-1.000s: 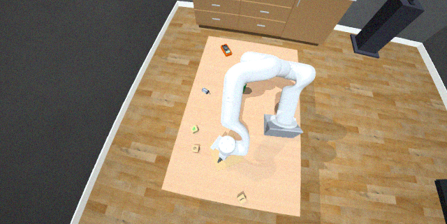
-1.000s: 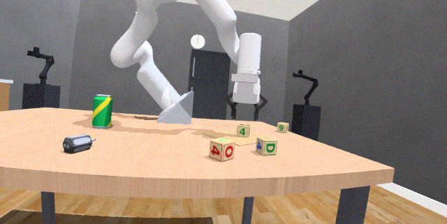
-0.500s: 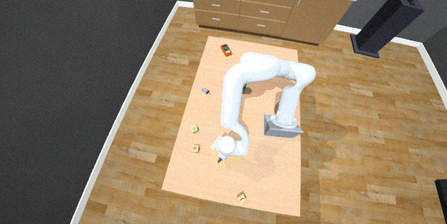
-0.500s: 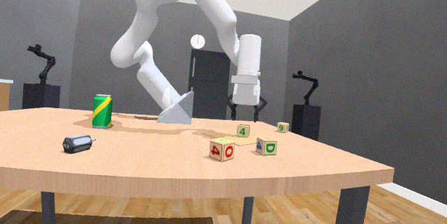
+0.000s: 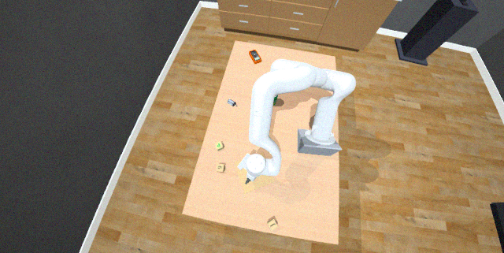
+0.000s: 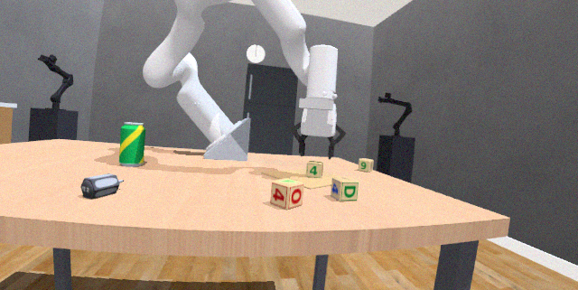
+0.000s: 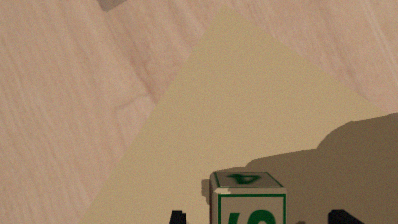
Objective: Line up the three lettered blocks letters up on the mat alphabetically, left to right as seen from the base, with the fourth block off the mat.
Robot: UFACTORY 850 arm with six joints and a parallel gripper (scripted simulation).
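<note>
My gripper is now 70 mm above the tan mat and 20 mm to the left of it. Round my hand: grey device (450 mm to the right, 260 mm ahead, 60 mm below); then yellow can (530 mm to the right, 20 mm behind, 10 mm below).
</note>
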